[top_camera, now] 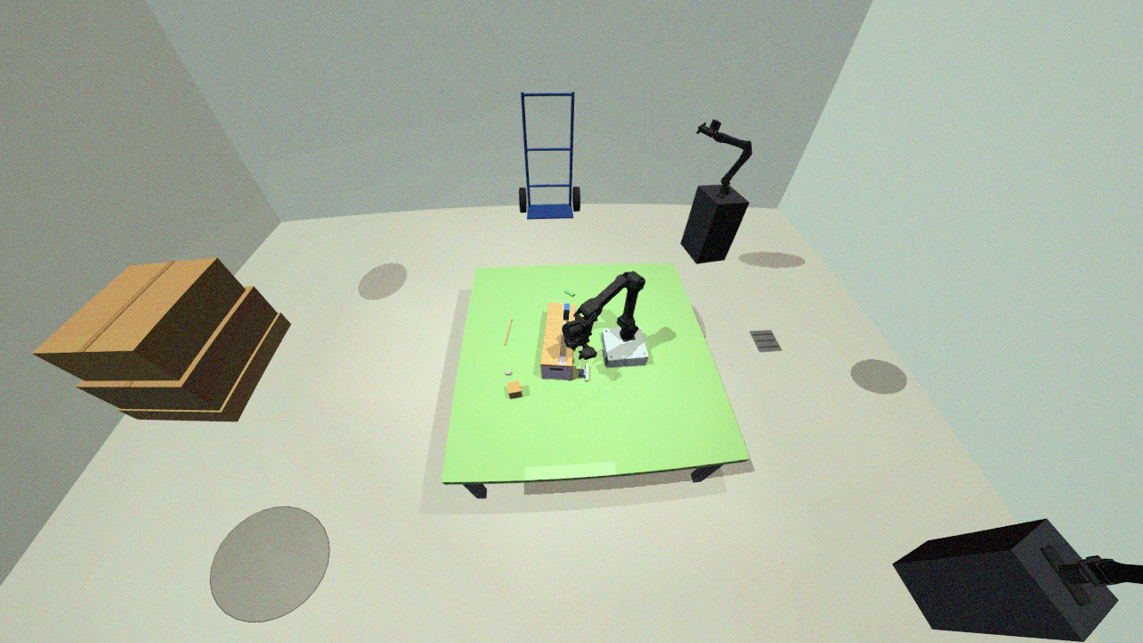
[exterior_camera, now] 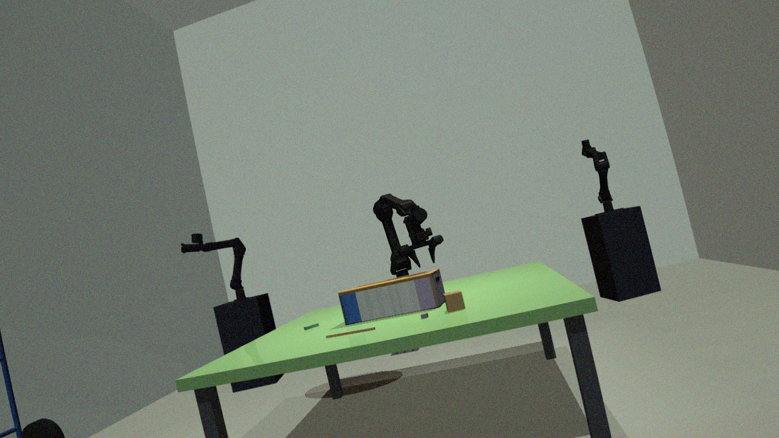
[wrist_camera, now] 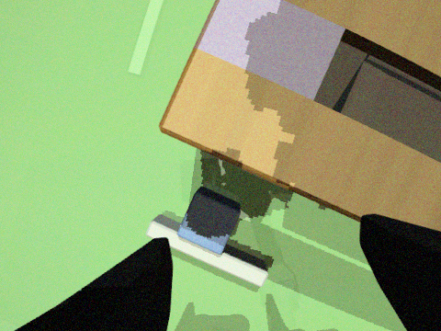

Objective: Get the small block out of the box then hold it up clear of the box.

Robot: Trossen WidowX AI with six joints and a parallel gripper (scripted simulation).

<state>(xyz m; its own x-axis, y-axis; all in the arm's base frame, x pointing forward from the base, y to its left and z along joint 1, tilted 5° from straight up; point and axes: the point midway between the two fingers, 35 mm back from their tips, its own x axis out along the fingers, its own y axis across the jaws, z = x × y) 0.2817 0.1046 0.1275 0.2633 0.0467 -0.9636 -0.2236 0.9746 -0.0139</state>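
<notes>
The blue block is 14 cm below my gripper tip, 3 cm behind it and 2 cm to the left of it. The rest, counted from my gripper tip: thin stick (33 cm to the right, 28 cm ahead, 15 cm below); then tan-topped box (15 cm to the right, 9 cm below); then brown cube (30 cm ahead, 12 cm below, 4 cm to the left).
</notes>
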